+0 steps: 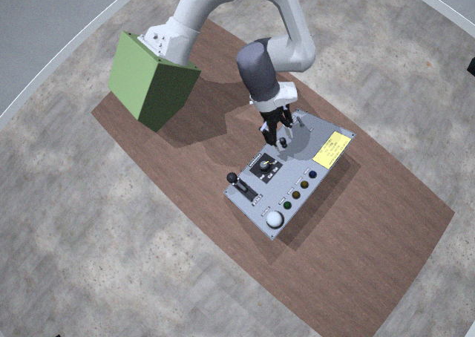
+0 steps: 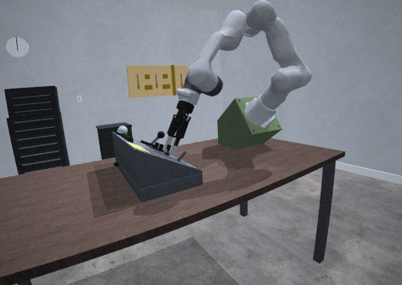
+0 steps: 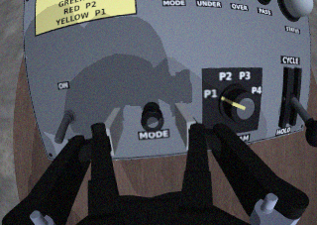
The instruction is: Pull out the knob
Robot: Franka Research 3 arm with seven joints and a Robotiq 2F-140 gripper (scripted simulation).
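The mode knob is 10 mm ahead of my hand and 20 mm below it. From my hand the other things lie so: program selector dial: 10 mm ahead, 110 mm to the right, 20 mm below; grey console: 40 mm ahead, 70 mm to the right, 40 mm below; toggle: 20 mm ahead, 110 mm to the left, 30 mm below.
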